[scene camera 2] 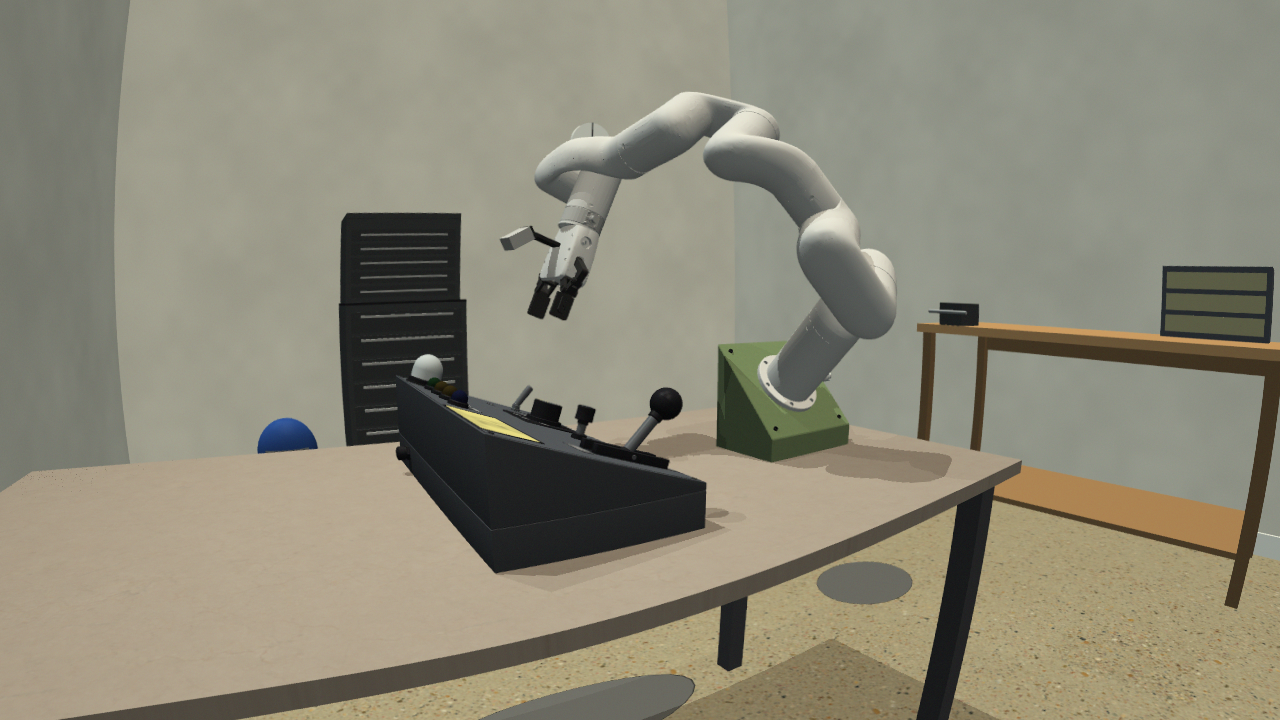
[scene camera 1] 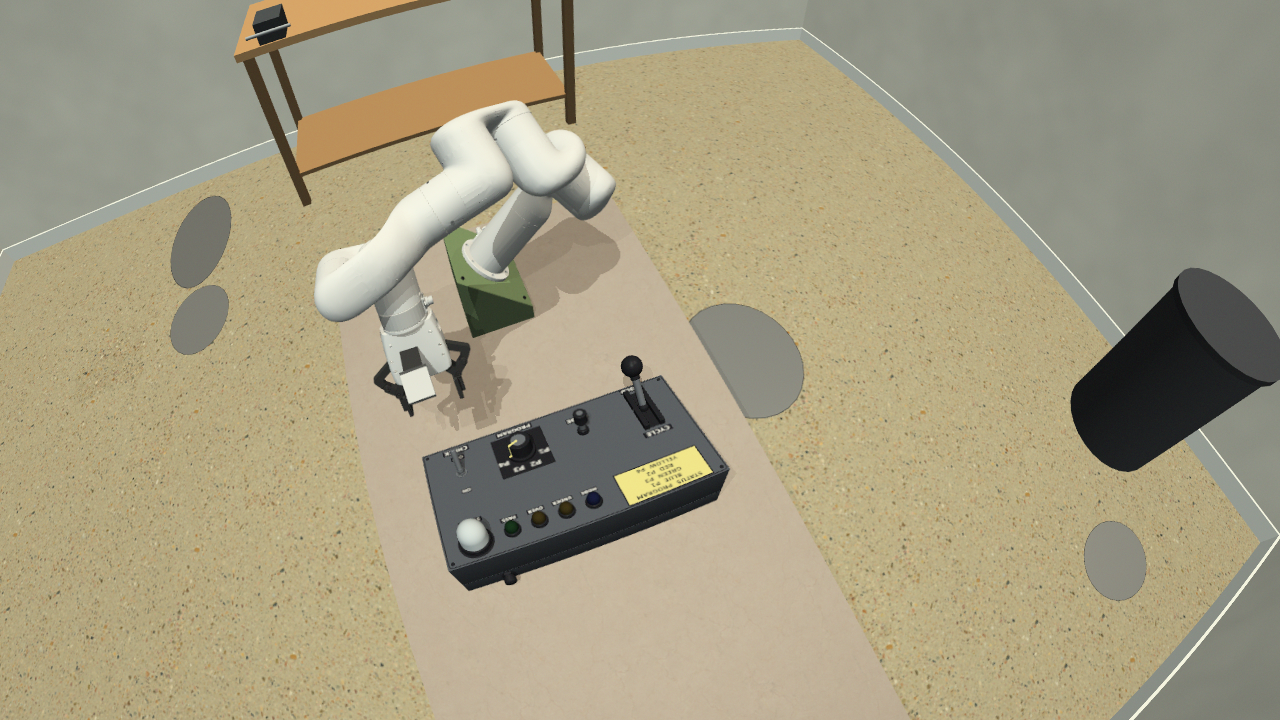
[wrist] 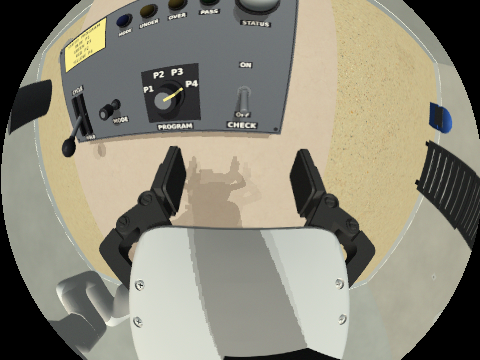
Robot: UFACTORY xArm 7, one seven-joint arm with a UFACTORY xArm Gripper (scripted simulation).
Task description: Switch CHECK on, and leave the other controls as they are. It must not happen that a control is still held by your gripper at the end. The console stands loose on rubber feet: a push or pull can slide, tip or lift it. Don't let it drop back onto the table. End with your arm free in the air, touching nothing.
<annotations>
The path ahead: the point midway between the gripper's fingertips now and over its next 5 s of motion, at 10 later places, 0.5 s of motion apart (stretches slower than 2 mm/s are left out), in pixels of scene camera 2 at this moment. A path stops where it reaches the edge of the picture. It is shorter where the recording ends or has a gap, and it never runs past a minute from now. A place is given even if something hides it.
The gripper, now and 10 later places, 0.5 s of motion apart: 545,317; 541,322; 551,327; 565,334; 563,340; 558,360; 551,385; 547,399; 546,400; 546,399; 543,399
</annotations>
